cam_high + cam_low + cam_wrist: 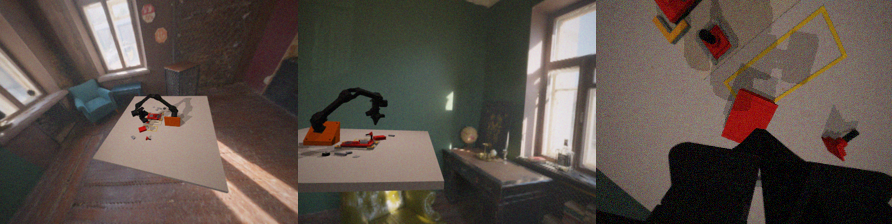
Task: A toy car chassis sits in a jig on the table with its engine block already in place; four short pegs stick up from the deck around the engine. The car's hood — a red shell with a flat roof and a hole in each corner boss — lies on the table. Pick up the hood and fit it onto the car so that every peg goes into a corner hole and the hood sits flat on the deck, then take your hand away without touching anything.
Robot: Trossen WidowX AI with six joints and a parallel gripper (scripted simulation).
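The red hood lies 11 cm below my gripper tip, 3 cm ahead of it and 2 cm to the left of it. Also, from my gripper tip: black wheel (46 cm to the right, 13 cm behind, 12 cm below).
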